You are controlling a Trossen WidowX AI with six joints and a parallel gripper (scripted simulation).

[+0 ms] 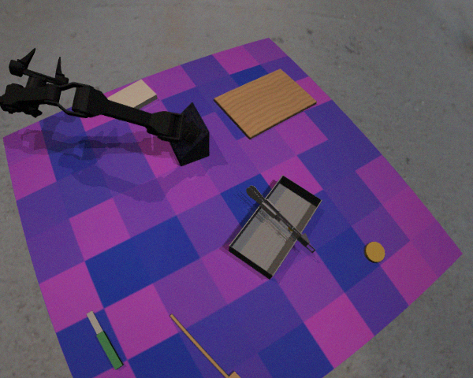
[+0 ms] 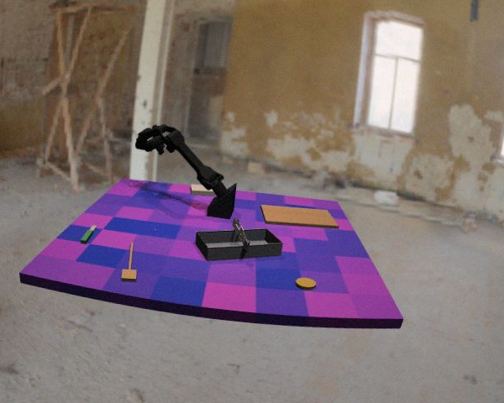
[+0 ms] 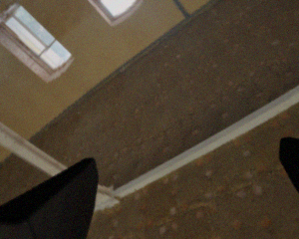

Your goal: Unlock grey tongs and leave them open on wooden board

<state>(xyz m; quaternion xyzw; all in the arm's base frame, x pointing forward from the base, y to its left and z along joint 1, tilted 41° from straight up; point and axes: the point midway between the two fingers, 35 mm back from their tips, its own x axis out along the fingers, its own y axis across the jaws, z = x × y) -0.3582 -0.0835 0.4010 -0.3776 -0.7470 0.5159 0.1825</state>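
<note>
The roasting tin is 810 mm ahead of my gripper tip, 370 mm to the left of it and 280 mm below it. Also, from my gripper tip: wooden board (360 mm ahead, 680 mm to the left, 300 mm below); cream block (60 mm ahead, 220 mm to the left, 300 mm below).
</note>
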